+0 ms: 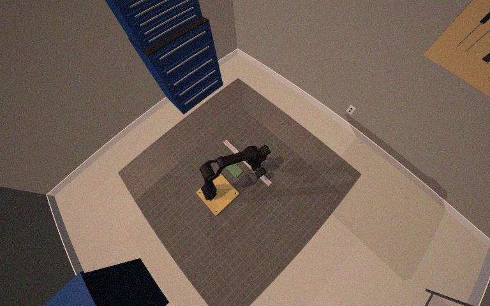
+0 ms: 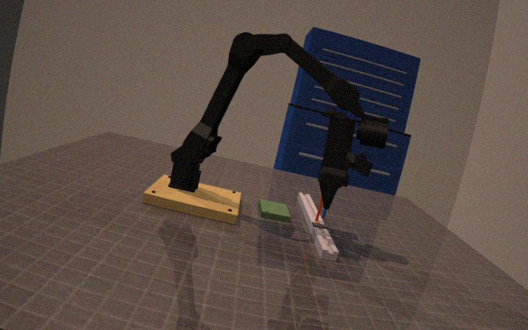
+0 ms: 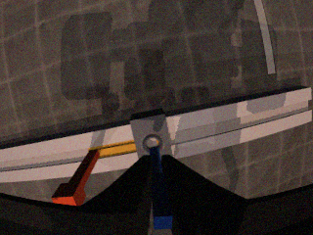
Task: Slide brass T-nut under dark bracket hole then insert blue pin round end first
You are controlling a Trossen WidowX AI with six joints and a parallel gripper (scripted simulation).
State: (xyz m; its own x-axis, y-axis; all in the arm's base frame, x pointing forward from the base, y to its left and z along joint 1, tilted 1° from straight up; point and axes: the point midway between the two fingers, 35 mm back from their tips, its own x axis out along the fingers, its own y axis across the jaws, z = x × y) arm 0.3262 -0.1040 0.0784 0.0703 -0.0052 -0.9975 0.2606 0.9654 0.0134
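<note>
Now: gripper tip right at the blue pin. Round my gripper tip: brass T-nut (20 mm to the left, 20 mm below); green tray (110 mm behind, 80 mm to the left, 60 mm below).
</note>
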